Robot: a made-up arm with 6 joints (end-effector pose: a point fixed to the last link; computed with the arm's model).
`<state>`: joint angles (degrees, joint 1 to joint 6).
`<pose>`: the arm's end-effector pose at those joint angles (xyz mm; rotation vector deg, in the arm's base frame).
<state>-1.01 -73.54 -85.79 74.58 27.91 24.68</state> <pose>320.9 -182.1 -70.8 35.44 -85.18 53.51</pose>
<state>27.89 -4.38 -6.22 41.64 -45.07 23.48</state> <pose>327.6 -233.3 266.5 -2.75 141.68 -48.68</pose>
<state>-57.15 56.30 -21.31 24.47 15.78 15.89</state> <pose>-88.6 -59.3 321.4 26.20 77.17 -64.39</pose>
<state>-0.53 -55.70 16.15 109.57 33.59 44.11</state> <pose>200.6 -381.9 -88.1 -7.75 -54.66 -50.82</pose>
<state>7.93 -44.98 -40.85 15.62 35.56 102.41</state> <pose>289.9 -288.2 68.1 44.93 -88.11 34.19</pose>
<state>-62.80 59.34 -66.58 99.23 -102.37 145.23</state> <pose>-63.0 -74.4 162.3 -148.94 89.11 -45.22</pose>
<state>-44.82 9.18 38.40 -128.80 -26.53 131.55</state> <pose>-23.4 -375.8 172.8 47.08 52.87 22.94</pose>
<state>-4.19 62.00 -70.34 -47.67 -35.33 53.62</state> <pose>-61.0 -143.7 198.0 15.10 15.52 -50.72</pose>
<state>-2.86 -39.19 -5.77 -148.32 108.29 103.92</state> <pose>185.9 -358.7 103.2 -58.26 52.26 -104.25</pose>
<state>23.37 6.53 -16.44 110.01 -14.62 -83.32</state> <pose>223.1 -228.8 353.0 -41.79 99.92 -12.94</pose>
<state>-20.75 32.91 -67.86 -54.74 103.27 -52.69</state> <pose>-103.1 -179.8 449.7 -132.79 50.11 26.73</pose>
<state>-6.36 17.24 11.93 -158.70 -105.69 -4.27</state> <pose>28.9 -246.8 60.5 92.66 -71.82 69.10</pose>
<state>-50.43 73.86 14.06 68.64 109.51 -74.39</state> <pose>-134.7 -483.5 207.2 -14.32 8.56 71.33</pose>
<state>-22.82 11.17 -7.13 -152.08 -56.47 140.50</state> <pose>39.5 -343.9 280.1 -8.46 66.38 31.75</pose>
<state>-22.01 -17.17 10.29 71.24 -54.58 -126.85</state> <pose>86.3 -226.7 192.5 -30.13 58.10 -43.09</pose>
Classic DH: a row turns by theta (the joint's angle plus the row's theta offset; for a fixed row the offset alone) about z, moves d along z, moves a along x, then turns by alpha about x. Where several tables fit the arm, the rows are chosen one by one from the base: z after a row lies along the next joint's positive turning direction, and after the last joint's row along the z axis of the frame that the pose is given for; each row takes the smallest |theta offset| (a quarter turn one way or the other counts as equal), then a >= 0, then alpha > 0; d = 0 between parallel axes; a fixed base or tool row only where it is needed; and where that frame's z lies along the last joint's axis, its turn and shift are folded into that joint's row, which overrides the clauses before.
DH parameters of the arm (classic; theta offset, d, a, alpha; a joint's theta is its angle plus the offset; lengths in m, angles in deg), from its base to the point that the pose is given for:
base (fixed): -51.83 0 0.2379 0
joint 1: 51.83 0.085 -0.067 90
joint 2: -86.86 0.0906 -0.0352 -91.01
joint 3: 0 0.0955 -0.0447 -88.99
joint 4: -86.86 -0.116 0.039 90
joint 5: 0 0.015 -0.094 -90
joint 6: -90 0.02 0.13 -90
tool (fixed): 180 -0.03 0 0

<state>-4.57 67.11 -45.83 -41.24 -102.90 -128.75</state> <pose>132.4 -213.4 307.4 -24.79 141.41 100.58</pose>
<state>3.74 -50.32 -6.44 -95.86 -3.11 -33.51</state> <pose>41.9 -380.8 43.5 -2.75 10.76 6.06</pose>
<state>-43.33 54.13 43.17 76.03 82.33 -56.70</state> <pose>-11.1 -553.3 136.2 4.58 22.41 84.00</pose>
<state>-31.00 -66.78 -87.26 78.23 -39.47 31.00</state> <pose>243.6 -285.6 -78.2 23.52 -58.72 103.49</pose>
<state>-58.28 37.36 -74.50 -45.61 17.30 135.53</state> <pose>68.4 -205.6 297.2 -80.42 -86.84 108.83</pose>
